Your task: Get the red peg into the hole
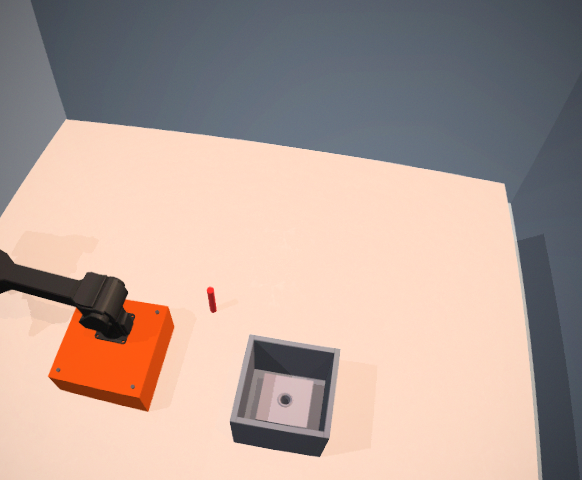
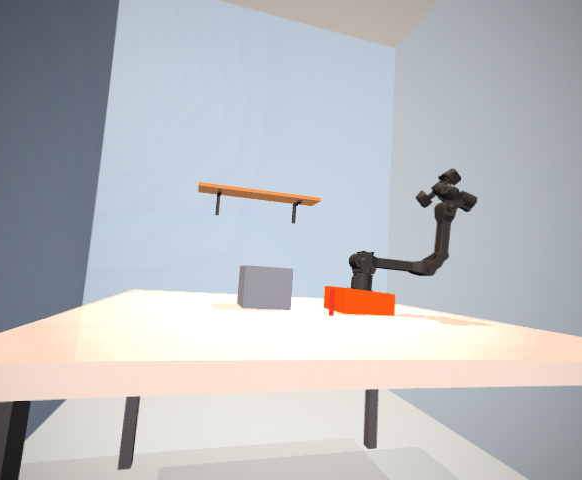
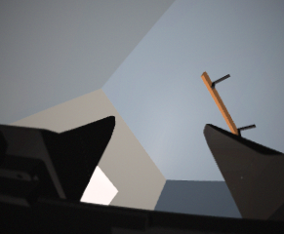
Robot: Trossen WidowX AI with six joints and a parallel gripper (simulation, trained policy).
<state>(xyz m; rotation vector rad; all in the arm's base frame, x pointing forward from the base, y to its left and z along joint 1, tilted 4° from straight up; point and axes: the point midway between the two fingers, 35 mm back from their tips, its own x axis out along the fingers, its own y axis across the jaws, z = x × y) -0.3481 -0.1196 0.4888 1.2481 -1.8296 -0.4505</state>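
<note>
My gripper tip is 55 cm short of the red peg, 28 cm to the right of it and 51 cm above it.
</note>
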